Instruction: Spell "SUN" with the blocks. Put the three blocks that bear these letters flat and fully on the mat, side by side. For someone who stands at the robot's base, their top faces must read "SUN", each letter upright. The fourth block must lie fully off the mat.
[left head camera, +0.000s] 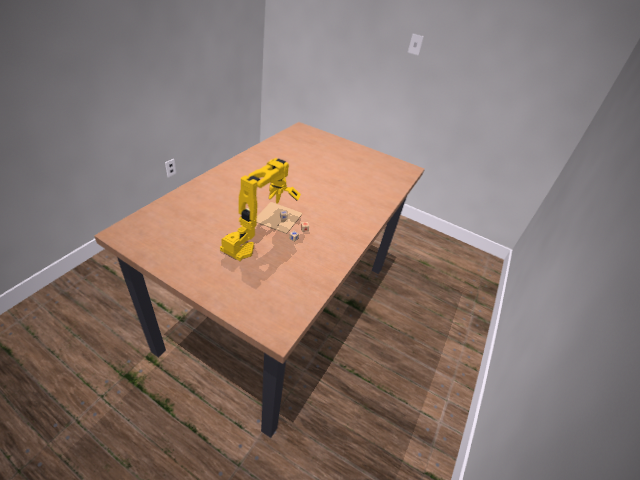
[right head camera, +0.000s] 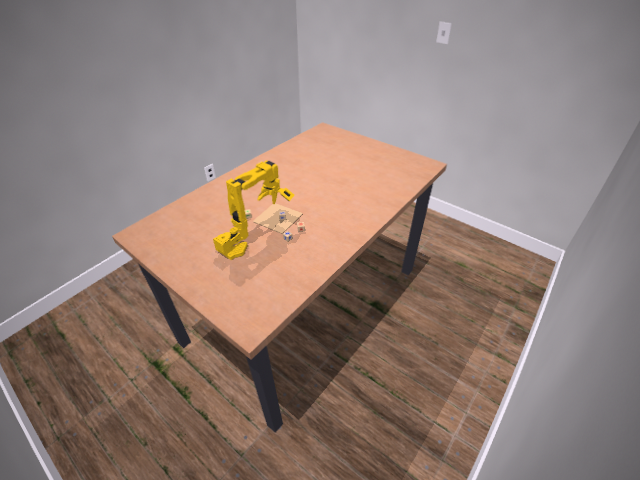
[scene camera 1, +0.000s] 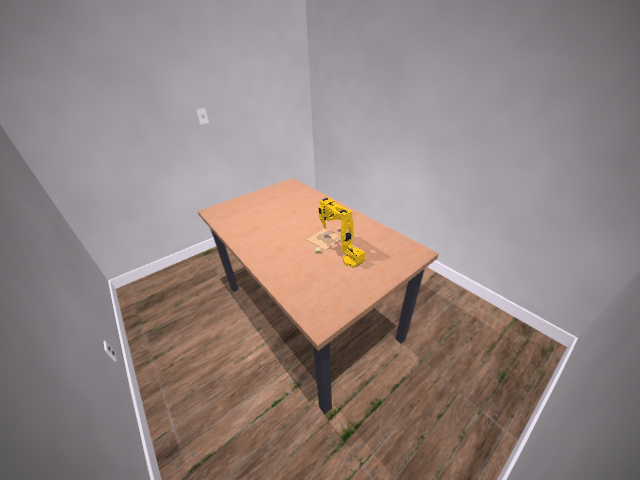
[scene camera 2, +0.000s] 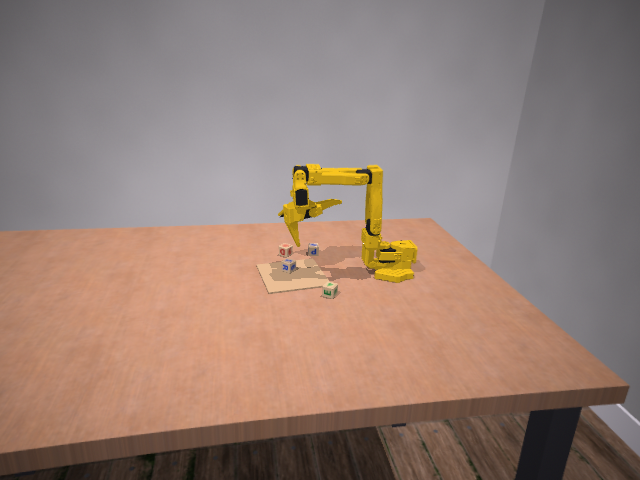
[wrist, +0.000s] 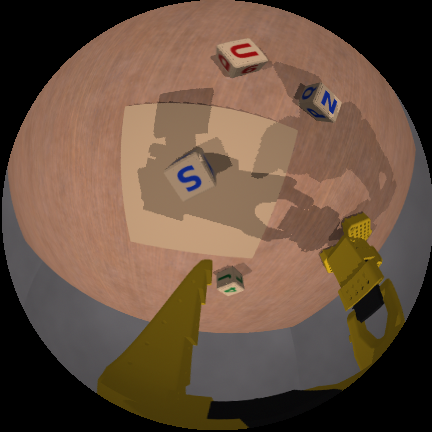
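Note:
The S block sits on the mat, blue S up. The S looks nearly upright in the wrist view, where the base is at the right. The U block, red U up, and the N block, blue N up, lie off the mat, on the table. The fourth block, with green marks, lies off the mat's opposite side. My gripper is wide open and empty above the mat area; the moving jaw is outside the wrist view.
The robot's yellow base stands on the wooden table, to the right of the mat in scene camera 2. The arm arches over from it and casts shadows across the mat and table.

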